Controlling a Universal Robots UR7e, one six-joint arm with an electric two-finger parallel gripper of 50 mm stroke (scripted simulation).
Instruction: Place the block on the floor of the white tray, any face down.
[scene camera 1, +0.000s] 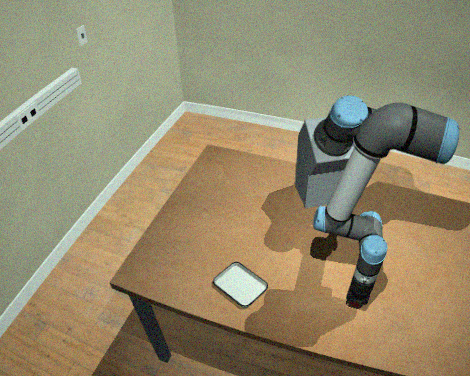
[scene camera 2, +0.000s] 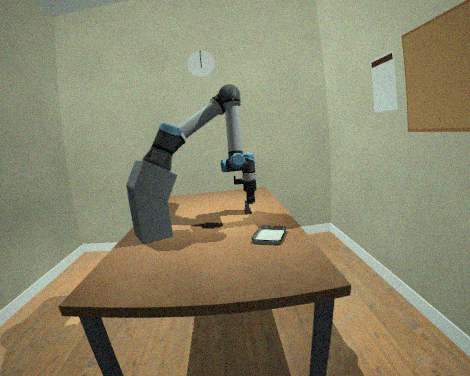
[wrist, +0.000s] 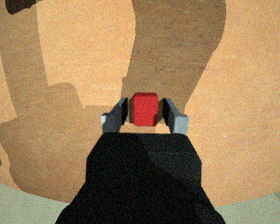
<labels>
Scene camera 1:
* white tray: 238, 282
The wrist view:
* gripper: 145, 106
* small red block: 145, 104
</labels>
